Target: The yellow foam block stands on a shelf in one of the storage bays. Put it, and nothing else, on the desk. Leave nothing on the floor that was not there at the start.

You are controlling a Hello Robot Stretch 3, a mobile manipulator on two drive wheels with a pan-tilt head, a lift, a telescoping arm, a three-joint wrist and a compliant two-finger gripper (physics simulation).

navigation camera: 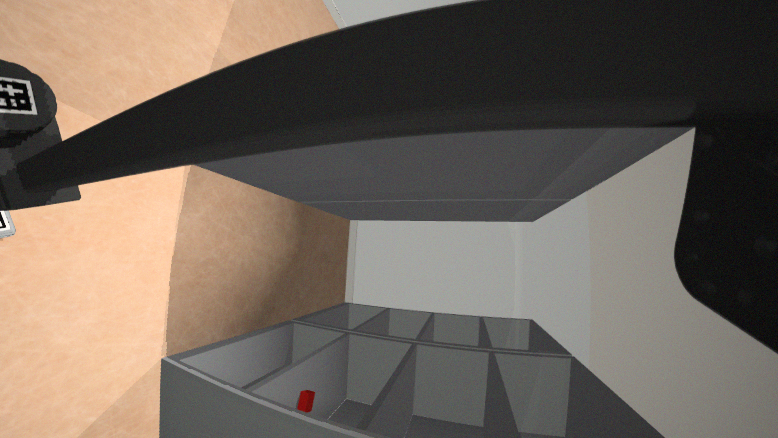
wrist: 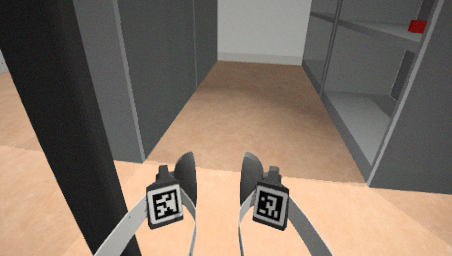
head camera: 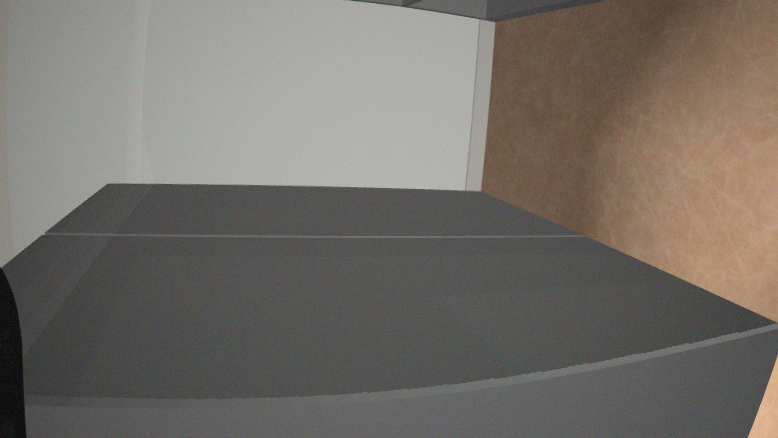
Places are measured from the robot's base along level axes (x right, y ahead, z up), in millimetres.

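Where they show: gripper, fingertip midpoint: (wrist: 219, 170).
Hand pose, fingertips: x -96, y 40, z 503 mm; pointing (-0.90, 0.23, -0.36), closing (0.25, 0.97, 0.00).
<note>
Things, the pixels of their centre, and the offset from my fingertips. "*": a spot on its surface instead. Level surfaces: height alone.
- right-hand shelf unit, surface spot: (wrist: 400, 120) * dx -334, dy +688, dz -208 mm
- small red block, body centre: (wrist: 423, 27) (navigation camera: 306, 401) dx -597, dy +1003, dz +53 mm
- brown floor, its level: dz -503 mm
The yellow foam block and the desk do not show in these views. My gripper (wrist: 219, 170) is open in the wrist view, its two fingertips apart with floor showing between them. It hangs in front of an aisle between two grey shelf units. The right-hand shelf unit (wrist: 400, 120) (navigation camera: 212, 399) has open compartments facing the aisle. A small red block (wrist: 417, 26) (navigation camera: 305, 401) stands on one of its shelves, near the close end. The insides of several compartments are partly hidden by their dividers.
Another grey shelf unit (wrist: 155, 60) (head camera: 326, 315) (navigation camera: 435, 168) turns a plain closed side to the aisle. The brown floor (wrist: 240, 110) runs between the units to a pale wall (wrist: 262, 30). The robot's black mast (wrist: 55, 115) stands at the left of the wrist view.
</note>
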